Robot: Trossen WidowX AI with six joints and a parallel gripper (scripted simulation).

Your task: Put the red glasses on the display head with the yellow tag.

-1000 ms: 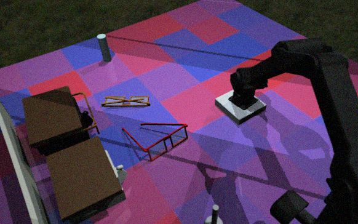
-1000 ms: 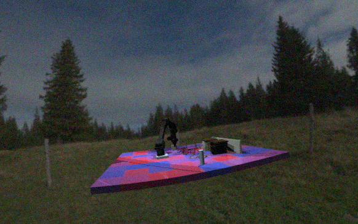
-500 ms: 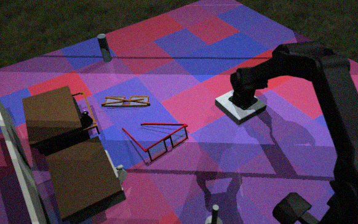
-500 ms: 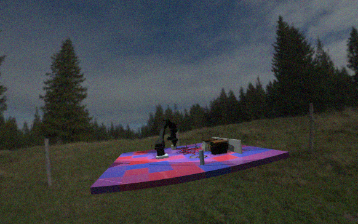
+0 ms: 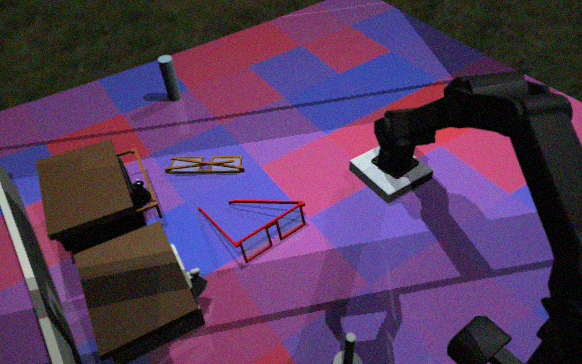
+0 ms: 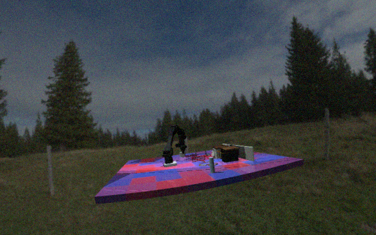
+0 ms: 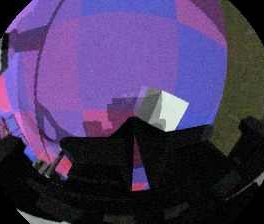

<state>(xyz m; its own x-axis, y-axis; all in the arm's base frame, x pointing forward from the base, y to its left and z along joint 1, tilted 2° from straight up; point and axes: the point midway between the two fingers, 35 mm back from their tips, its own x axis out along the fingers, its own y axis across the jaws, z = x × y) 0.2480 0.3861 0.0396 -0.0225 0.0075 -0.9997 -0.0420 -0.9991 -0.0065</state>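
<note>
Right now my gripper tip is 18 cm to the left of the white post, 9 cm short of it and 1 cm above it. Round my gripper tip: pale wall panel (54 cm to the right, 34 cm ahead, 2 cm above).
</note>
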